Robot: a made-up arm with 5 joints.
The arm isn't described. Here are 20 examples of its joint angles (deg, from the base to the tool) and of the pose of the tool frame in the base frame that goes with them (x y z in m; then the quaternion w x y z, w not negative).
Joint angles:
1: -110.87 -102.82 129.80 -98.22 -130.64
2: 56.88 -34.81 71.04 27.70 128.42
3: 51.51 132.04 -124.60 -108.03 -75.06
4: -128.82 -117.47 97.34 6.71 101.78
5: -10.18 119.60 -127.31 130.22 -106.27
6: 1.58 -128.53 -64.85 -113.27 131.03
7: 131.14 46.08 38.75 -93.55 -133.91
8: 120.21 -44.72 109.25 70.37 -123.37
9: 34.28 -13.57 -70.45 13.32 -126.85
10: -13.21 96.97 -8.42 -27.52 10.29
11: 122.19 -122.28 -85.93 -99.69 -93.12
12: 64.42 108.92 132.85 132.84 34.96
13: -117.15 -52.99 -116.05 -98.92 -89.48
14: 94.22 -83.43 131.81 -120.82 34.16
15: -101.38 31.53 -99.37 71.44 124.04
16: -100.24 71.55 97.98 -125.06 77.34
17: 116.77 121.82 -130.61 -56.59 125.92
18: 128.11 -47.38 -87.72 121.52 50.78
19: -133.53 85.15 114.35 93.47 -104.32
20: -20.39 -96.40 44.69 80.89 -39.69
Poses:
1: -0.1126 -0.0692 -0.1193 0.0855 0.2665 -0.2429 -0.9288
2: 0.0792 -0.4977 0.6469 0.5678 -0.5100 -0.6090 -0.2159
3: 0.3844 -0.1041 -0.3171 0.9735 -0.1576 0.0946 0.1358
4: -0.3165 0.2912 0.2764 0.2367 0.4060 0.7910 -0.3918
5: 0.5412 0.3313 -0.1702 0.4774 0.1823 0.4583 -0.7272
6: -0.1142 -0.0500 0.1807 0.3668 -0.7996 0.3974 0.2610
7: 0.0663 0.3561 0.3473 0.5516 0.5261 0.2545 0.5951
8: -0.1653 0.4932 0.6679 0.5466 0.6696 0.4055 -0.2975
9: -0.4306 -0.4871 0.1806 0.8548 -0.2237 0.4504 -0.1280
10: 0.5955 -0.0198 -0.0891 0.6327 0.0336 -0.3637 0.6829
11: -0.1593 -0.4181 0.1859 0.1451 -0.3297 0.8043 0.4727
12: 0.4210 -0.2739 -0.0472 0.6560 -0.6365 0.0470 -0.4030
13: -0.1598 0.5185 -0.0828 0.0514 0.2446 0.6981 -0.6710
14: -0.5021 -0.2309 0.2767 0.6792 -0.4842 0.5504 0.0362
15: 0.2024 0.0640 -0.7022 0.7449 -0.2802 0.2057 0.5695
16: 0.5212 0.3576 -0.1314 0.0366 0.1650 0.7261 -0.6665
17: 0.4388 0.0920 0.3660 0.1883 0.4073 -0.8070 0.3839
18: -0.3145 0.2303 0.1862 0.6344 0.0089 -0.1634 0.7555
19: 0.6870 -0.1587 0.0096 0.1377 0.0759 -0.5656 -0.8095
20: -0.1435 -0.0169 0.2870 0.2052 0.8629 -0.0625 -0.4575
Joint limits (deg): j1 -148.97..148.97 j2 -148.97..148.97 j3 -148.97..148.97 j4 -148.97..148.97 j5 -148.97..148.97
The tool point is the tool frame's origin. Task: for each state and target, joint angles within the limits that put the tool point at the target. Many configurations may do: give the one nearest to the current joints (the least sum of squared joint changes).
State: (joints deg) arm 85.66 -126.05 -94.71 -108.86 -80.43
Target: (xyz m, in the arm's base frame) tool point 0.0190 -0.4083 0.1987
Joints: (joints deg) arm 126.29 -146.55 -85.90 -96.34 -109.13
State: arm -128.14 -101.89 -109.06 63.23 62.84
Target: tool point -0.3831 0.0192 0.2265
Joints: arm -104.67 -76.91 -148.97 65.55 77.52
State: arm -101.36 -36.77 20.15 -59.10 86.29
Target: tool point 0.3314 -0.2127 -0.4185
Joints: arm -61.12 6.19 7.31 -73.26 63.69
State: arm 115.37 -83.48 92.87 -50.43 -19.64
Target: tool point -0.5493 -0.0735 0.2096
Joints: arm 91.99 -89.75 98.57 -87.97 8.93
